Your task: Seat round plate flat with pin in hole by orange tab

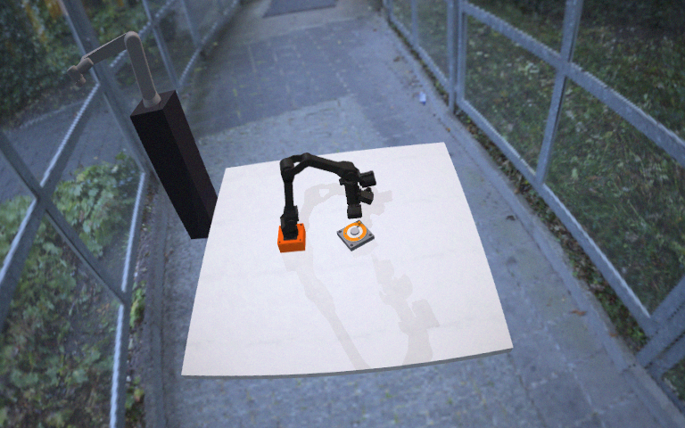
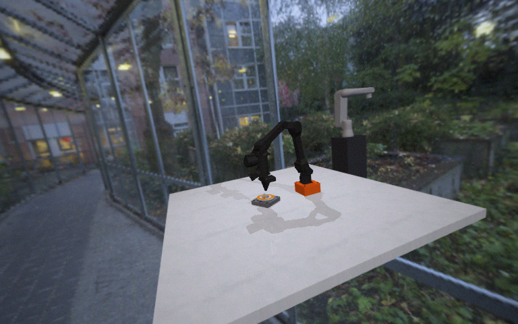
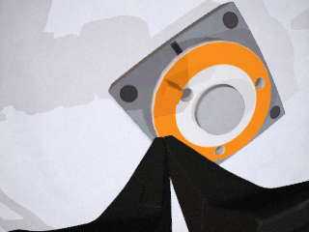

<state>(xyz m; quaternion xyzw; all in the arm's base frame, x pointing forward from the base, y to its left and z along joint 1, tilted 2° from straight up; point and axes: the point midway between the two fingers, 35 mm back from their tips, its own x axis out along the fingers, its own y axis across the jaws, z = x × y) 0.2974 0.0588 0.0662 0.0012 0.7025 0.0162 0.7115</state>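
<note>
Now: gripper tip 70 mm above the base, 50 mm to the left of it and 10 mm past it.
</note>
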